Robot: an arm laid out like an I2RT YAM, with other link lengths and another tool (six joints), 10 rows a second.
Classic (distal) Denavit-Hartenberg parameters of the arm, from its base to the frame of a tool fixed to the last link. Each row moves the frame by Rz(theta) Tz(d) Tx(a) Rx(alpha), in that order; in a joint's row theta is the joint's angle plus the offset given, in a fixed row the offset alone. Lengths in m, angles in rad.
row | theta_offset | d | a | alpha
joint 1 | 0 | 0.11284 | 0.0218 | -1.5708
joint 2 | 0 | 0 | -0.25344 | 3.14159
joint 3 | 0.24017 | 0 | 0.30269 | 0
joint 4 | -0.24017 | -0.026 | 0.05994 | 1.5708
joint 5 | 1.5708 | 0.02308 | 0 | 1.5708
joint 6 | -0.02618 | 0.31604 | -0.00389 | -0.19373
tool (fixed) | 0 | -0.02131 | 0 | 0
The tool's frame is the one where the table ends.
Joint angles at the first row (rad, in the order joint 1, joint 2, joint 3, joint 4, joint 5, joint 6):
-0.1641 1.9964 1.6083 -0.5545 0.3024 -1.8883
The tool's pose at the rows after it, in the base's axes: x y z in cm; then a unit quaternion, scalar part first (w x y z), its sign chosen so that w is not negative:
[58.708, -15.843, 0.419, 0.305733, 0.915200, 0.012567, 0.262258]
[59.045, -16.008, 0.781, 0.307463, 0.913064, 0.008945, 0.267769]
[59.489, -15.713, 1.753, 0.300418, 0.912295, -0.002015, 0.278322]
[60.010, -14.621, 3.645, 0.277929, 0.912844, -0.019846, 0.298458]
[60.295, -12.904, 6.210, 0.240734, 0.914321, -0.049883, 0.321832]
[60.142, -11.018, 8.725, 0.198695, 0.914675, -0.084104, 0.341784]
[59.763, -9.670, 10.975, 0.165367, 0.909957, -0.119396, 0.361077]
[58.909, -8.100, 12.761, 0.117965, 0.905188, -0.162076, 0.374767]
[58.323, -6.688, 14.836, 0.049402, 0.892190, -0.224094, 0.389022]
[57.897, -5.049, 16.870, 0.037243, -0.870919, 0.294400, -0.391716]
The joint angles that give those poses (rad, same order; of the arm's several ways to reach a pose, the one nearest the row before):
-0.1657 1.9995 1.6077 -0.5498 0.3022 -1.8899
-0.1666 1.9988 1.6105 -0.5405 0.3043 -1.8872
-0.1663 1.9884 1.6216 -0.5457 0.2924 -1.8645
-0.1667 1.9555 1.6319 -0.5625 0.2514 -1.8208
-0.1672 1.9066 1.6438 -0.5954 0.1912 -1.7435
-0.1673 1.8494 1.6434 -0.6265 0.1295 -1.6532
-0.1663 1.7845 1.6162 -0.6298 0.0897 -1.5658
-0.1739 1.7090 1.5684 -0.6297 0.0280 -1.4579
-0.1986 1.6308 1.5136 -0.6093 -0.0632 -1.3053
-0.2301 1.5628 1.4621 -0.5812 -0.1758 -1.1161

